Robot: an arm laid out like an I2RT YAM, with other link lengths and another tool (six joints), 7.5 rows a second.
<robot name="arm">
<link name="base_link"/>
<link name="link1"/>
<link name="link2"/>
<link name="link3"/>
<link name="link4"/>
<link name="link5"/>
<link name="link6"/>
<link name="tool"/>
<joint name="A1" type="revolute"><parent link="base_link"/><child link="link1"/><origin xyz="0 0 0.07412" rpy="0 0 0"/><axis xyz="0 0 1"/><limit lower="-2.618" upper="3.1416"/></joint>
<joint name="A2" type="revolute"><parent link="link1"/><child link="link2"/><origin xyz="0.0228 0.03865 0.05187" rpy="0 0 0"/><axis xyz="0 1 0"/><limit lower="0" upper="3.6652"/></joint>
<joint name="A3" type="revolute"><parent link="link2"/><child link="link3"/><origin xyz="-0.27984 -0.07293 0" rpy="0 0 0"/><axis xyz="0 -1 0"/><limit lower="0" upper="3.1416"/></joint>
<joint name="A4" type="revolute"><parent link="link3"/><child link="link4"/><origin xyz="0.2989 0.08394 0.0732" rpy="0 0 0"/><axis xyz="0 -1 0"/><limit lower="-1.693" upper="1.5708"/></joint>
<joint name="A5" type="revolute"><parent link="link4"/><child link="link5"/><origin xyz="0.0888 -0.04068 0.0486" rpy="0 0 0"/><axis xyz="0 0 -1"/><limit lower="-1.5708" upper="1.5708"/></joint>
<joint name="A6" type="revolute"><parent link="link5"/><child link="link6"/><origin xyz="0.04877 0 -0.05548" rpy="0 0 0"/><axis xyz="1 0 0"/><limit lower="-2.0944" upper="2.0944"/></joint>
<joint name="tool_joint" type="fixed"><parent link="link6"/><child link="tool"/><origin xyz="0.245 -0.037 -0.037" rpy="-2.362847 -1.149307 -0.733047"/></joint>
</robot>
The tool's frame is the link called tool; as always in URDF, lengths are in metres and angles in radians.
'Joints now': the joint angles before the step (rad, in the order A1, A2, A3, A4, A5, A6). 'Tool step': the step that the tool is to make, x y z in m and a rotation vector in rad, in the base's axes. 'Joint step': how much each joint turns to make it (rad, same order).
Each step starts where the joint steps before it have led.
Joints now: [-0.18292 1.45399 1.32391 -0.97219 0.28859 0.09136]
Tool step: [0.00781 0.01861 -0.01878 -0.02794 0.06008 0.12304]
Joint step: [0.05685 0.02326 -0.03587 0.02671 0.00420 -0.07895]
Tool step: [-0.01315 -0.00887 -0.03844 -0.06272 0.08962 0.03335]
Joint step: [0.01830 0.04083 -0.09232 0.06561 0.06103 -0.04464]
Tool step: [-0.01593 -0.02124 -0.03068 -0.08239 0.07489 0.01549]
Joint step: [-0.00266 0.03776 -0.09306 0.08504 0.07858 -0.05150]
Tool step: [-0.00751 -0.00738 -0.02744 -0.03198 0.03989 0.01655]
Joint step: [-0.00001 0.03586 -0.06943 0.08203 0.02937 -0.02977]
